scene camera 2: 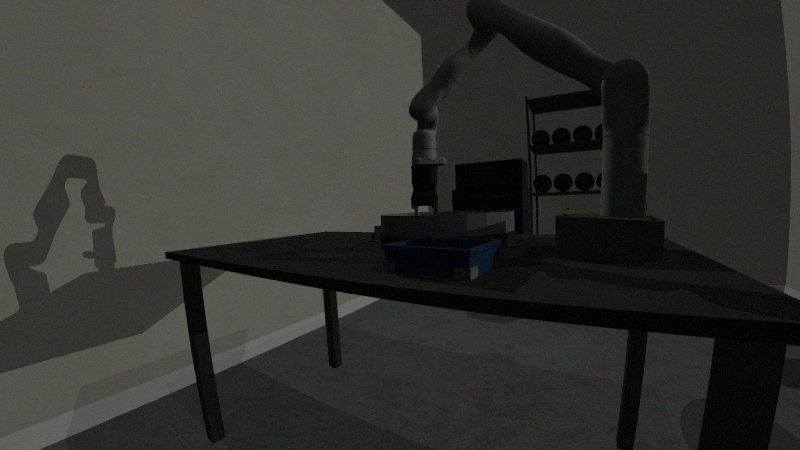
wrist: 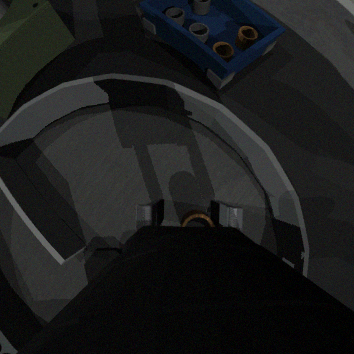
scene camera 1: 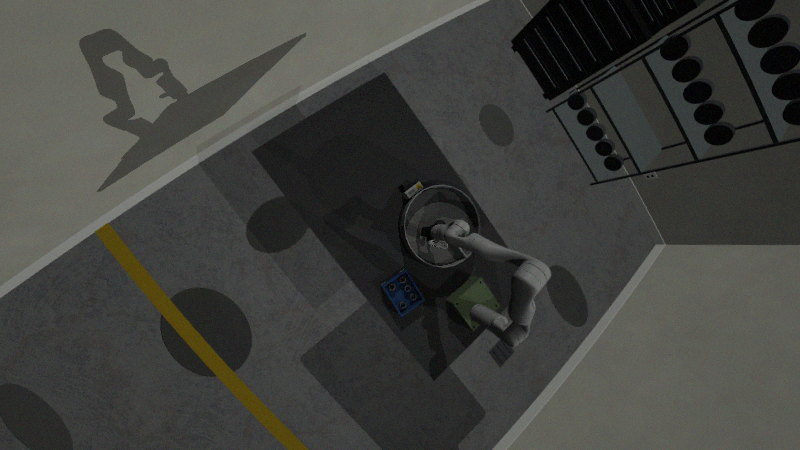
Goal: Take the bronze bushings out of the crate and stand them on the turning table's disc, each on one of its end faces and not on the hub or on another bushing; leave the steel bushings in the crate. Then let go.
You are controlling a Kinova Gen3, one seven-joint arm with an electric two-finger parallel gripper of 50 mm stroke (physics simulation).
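Seen in the pictures: gripper, fingertip midpoint: point(wrist: 186, 209) point(scene camera 1: 422, 237); arm's base, origin of the base link: point(scene camera 2: 621, 215) point(scene camera 1: 477, 312).
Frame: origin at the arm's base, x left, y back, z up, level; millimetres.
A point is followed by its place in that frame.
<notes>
My gripper point(wrist: 186, 209) {z -31, x 85, y -488 mm} point(scene camera 2: 426, 211) is open over the turning table's disc point(wrist: 110, 170) {z -34, x 43, y -402 mm}, inside the raised rim. A bronze bushing point(wrist: 198, 218) shows between and below the spread fingers in the wrist view, apart from both; its ring-shaped top edge shows and the rest is hidden by the gripper body. The blue crate point(wrist: 270, 31) {z -54, x 370, y -356 mm} point(scene camera 1: 402, 310) point(scene camera 2: 441, 260) {z -58, x 365, y -241 mm} holds two bronze bushings point(wrist: 223, 51) {z -74, x 281, y -338 mm} point(wrist: 247, 36) {z -75, x 345, y -334 mm} near one end and steel bushings point(wrist: 175, 15) {z -72, x 269, y -226 mm} point(wrist: 198, 32) {z -76, x 276, y -282 mm} point(wrist: 201, 6) {z -65, x 318, y -240 mm}. In scene camera 1 the arm hides part of the disc.
The turning table's light rim point(wrist: 225, 112) {z 10, x 166, y -436 mm} point(scene camera 1: 411, 256) {z -73, x 170, y -422 mm} point(scene camera 2: 447, 223) {z -12, x 142, y -376 mm} stands up around the disc. A dark block point(wrist: 102, 255) {z -26, x -23, y -473 mm}, partly hidden, lies left of the gripper. The green base block point(scene camera 1: 483, 291) {z 8, x -76, y -84 mm} point(scene camera 2: 609, 237) {z -41, x 86, y -16 mm} point(wrist: 30, 45) {z -32, x 38, y -134 mm} carries the arm. A small white and yellow box point(scene camera 1: 413, 190) {z -29, x 17, y -723 mm} sits beside the rim.
</notes>
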